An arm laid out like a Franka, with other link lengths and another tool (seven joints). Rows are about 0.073 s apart.
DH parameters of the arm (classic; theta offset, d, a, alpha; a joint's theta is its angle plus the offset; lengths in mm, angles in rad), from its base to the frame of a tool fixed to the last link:
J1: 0 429.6 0 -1.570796
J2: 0 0 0 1.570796
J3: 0 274.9 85.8 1.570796
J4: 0 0 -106.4 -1.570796
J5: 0 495.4 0 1.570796
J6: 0 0 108.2 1.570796
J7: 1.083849 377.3 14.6 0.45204
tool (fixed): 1.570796 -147.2 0 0
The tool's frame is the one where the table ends.
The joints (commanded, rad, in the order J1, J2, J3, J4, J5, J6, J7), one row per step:
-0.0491, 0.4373, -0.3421, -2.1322, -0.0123, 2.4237, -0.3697
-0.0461, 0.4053, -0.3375, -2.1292, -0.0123, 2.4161, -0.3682
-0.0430, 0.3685, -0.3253, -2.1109, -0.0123, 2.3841, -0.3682
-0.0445, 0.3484, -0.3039, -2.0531, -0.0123, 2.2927, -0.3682
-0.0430, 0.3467, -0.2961, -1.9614, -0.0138, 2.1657, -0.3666
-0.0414, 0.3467, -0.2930, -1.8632, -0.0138, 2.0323, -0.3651
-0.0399, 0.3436, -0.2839, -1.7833, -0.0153, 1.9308, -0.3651
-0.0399, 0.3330, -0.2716, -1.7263, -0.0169, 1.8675, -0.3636
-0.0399, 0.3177, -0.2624, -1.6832, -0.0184, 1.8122, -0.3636
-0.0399, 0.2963, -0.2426, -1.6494, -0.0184, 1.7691, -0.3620
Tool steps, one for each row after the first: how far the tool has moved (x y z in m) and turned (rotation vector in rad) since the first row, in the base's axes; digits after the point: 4 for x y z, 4 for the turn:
0.0138, 0.0042, 0.0178, 0.0017, -0.0279, 0.0050
0.0336, 0.0128, 0.0433, 0.0091, -0.0521, 0.0174
0.0549, 0.0244, 0.0744, 0.0265, -0.0408, 0.0311
0.0738, 0.0284, 0.1124, 0.0386, -0.0090, 0.0340
0.0889, 0.0310, 0.1551, 0.0498, 0.0242, 0.0314
0.1021, 0.0378, 0.1932, 0.0576, 0.0420, 0.0387
0.1142, 0.0457, 0.2264, 0.0607, 0.0380, 0.0483
0.1209, 0.0522, 0.2566, 0.0646, 0.0348, 0.0559
0.1289, 0.0660, 0.2858, 0.0711, 0.0224, 0.0723

